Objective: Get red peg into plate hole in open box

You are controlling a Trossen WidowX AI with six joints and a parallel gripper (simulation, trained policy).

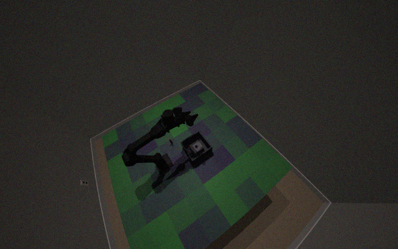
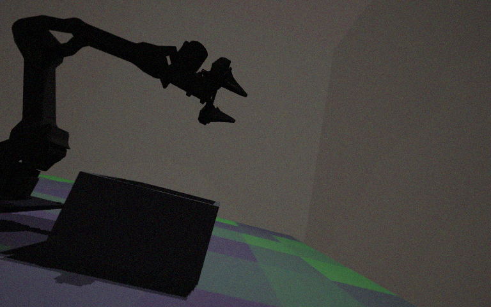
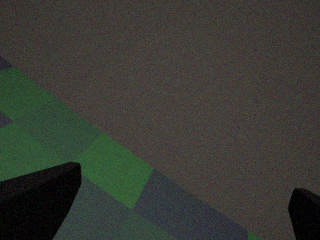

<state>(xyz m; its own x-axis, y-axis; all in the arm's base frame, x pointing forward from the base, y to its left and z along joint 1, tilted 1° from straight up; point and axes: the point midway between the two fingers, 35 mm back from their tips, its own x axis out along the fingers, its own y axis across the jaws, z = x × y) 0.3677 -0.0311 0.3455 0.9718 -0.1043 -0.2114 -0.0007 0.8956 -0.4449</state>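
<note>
Right now the red peg is 22 cm behind my gripper tip, 12 cm to the left of it and 31 cm below it. Also, from my gripper tip: dark box 10 cm behind, 8 cm to the right, 32 cm below; light grey plate 10 cm behind, 8 cm to the right, 30 cm below.
</note>
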